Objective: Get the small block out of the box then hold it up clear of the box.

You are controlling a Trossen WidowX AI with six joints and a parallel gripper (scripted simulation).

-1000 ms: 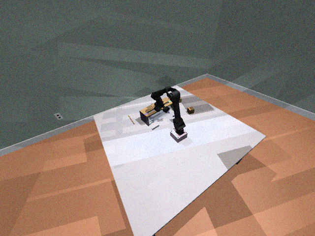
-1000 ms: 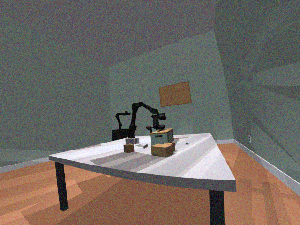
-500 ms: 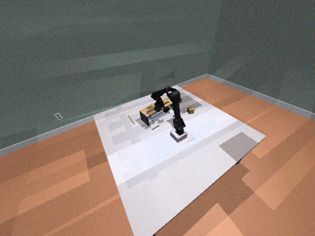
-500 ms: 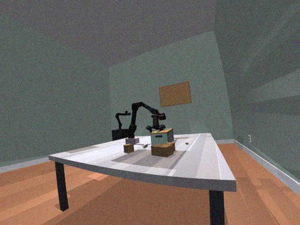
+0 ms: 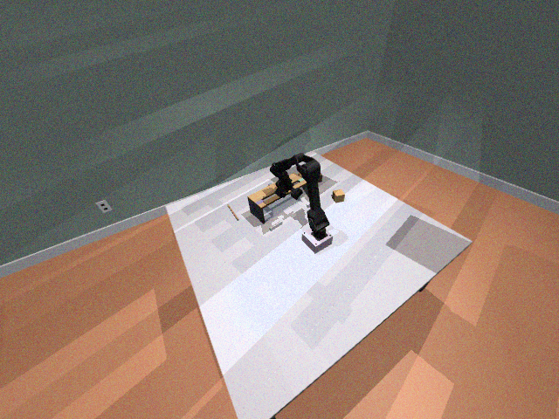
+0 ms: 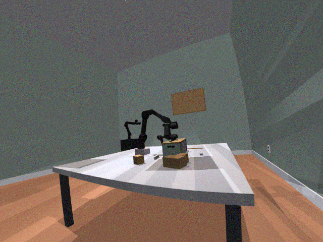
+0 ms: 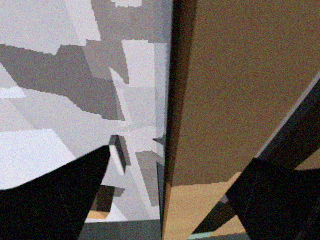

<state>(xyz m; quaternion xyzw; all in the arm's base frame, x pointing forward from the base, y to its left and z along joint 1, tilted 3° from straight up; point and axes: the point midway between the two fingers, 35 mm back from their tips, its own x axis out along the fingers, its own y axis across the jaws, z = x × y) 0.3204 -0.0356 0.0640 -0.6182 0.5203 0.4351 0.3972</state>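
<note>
Right now the clear-fronted box is 30 mm ahead of my gripper tip, 50 mm to the left of it and 20 mm below it. From my gripper tip the other things lie so: thin wooden stick: 170 mm ahead, 350 mm to the left, 80 mm below; green block: 60 mm ahead, 10 mm to the right.
</note>
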